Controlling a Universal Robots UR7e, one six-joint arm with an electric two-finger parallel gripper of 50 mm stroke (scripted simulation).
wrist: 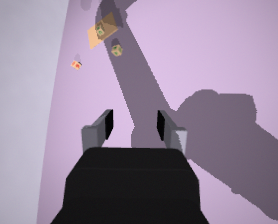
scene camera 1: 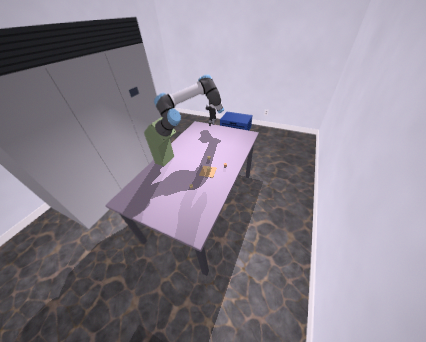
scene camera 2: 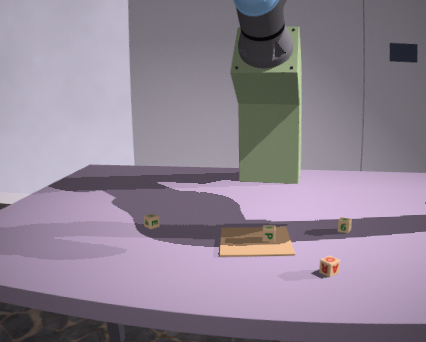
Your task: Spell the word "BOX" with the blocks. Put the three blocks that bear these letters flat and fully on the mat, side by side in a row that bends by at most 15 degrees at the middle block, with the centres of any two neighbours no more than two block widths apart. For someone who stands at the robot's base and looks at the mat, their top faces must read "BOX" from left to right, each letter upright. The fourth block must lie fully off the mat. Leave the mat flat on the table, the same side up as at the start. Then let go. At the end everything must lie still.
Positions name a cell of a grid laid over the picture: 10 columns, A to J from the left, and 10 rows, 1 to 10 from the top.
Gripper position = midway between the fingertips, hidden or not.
Note:
In view: my gripper (wrist: E6) and a mat (scene camera 2: F8).

